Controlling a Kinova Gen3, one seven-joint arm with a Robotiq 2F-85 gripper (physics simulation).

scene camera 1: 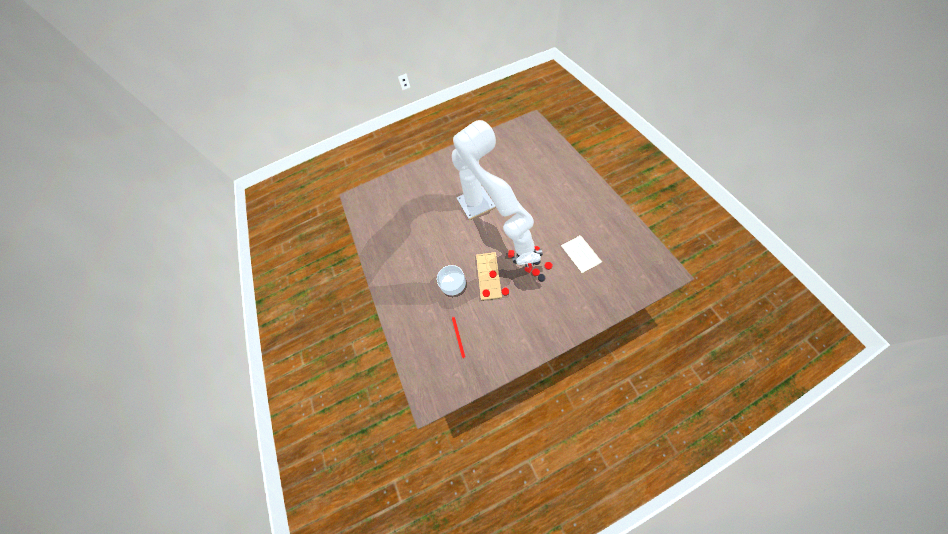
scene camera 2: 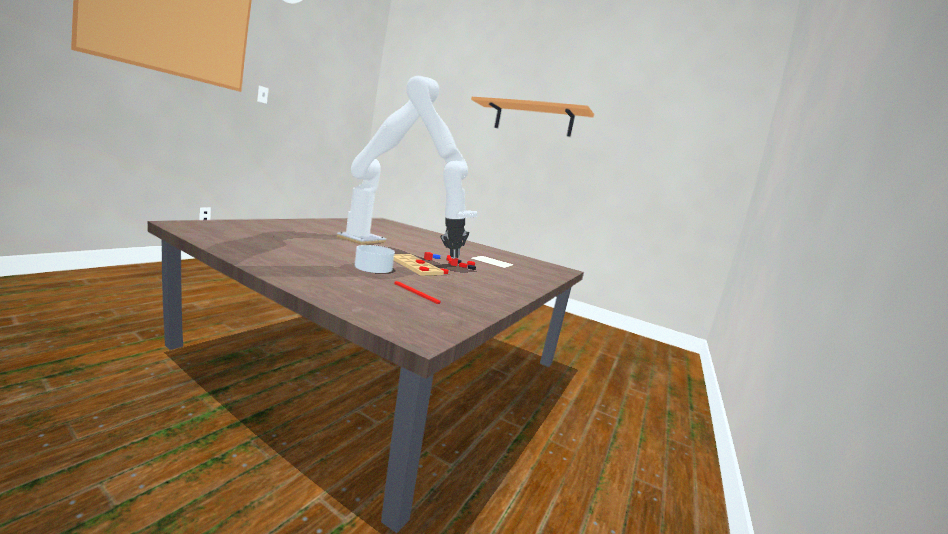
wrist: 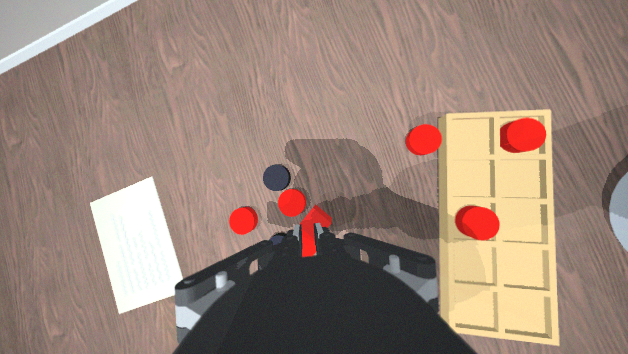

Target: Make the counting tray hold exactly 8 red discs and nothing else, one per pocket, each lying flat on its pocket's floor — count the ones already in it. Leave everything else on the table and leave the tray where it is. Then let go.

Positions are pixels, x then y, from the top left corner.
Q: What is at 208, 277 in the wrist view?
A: My gripper.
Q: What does the white card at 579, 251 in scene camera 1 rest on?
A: The table.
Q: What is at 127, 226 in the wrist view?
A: A white card.
